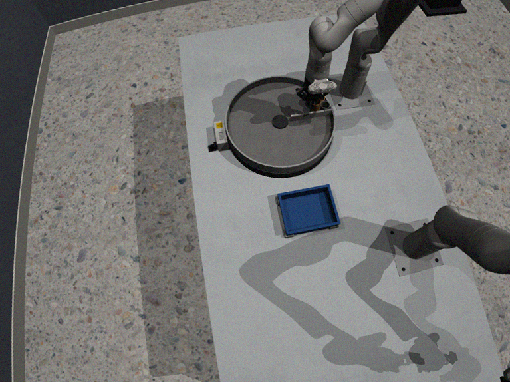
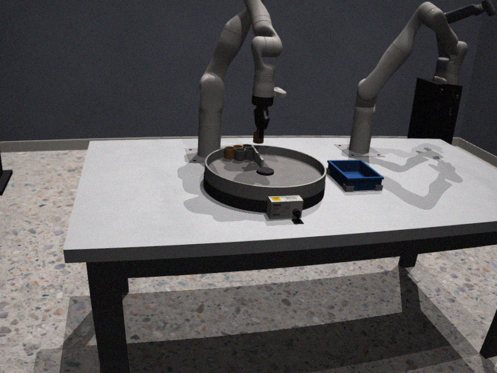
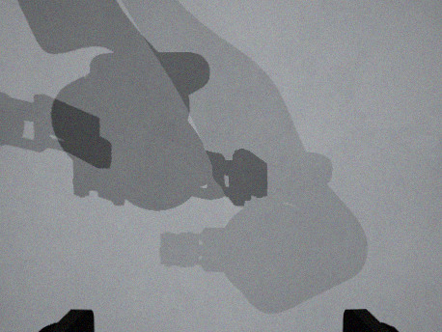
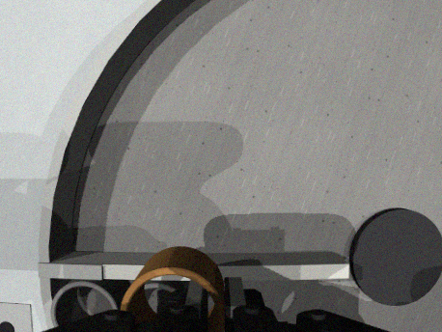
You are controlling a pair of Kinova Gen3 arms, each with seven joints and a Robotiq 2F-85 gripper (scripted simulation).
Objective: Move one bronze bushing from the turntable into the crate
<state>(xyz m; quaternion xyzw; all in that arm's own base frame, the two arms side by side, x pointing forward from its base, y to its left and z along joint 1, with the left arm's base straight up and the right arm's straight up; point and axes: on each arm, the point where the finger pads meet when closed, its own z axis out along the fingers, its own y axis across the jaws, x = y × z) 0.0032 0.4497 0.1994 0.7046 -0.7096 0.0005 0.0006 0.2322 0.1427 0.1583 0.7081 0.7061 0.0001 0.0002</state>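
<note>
My right gripper is now 100 mm short of the blue crate, 350 mm to the right of it and 130 mm above it.
</note>
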